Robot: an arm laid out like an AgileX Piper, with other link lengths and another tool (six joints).
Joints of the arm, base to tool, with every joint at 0 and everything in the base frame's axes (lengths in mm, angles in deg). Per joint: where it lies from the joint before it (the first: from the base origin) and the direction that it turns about. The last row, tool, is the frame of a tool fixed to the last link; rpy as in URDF.
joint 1: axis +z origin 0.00 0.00 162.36
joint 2: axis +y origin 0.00 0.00 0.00
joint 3: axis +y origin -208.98 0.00 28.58
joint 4: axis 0.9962 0 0.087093 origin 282.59 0.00 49.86
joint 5: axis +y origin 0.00 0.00 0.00
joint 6: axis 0.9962 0 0.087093 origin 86.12 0.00 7.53
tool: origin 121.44 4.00 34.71 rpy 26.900 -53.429 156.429
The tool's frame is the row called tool.
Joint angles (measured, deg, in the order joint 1, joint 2, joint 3, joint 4, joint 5, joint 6), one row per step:
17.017 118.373 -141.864 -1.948 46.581 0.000
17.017 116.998 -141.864 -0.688 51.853 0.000
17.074 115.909 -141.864 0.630 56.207 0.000
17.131 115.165 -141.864 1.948 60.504 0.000
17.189 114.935 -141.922 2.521 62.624 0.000
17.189 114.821 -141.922 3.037 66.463 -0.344
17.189 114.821 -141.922 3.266 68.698 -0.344
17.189 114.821 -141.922 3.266 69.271 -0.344
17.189 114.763 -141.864 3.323 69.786 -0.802
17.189 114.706 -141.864 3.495 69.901 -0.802
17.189 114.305 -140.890 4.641 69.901 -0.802
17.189 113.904 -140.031 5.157 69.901 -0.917
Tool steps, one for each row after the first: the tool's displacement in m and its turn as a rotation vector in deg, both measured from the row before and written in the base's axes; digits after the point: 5 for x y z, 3 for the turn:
-0.01170 -0.00062 -0.00535 -0.033 4.064 0.508
-0.01085 0.00100 -0.00476 0.130 3.455 0.722
-0.01015 0.00168 -0.00764 -0.017 3.711 0.824
-0.00485 0.00107 -0.00452 -0.117 1.880 0.430
-0.00714 0.00001 -0.01160 -1.049 3.554 0.616
-0.00414 -0.00028 -0.00717 -0.537 2.170 0.226
-0.00104 -0.00026 -0.00183 -0.186 0.541 0.028
-0.00127 0.00006 -0.00152 -0.461 0.370 0.333
-0.00064 0.00041 0.00020 0.119 0.097 0.097
-0.00189 0.00336 -0.00301 0.760 0.835 0.605
-0.00136 0.00140 -0.00234 0.203 0.532 0.340

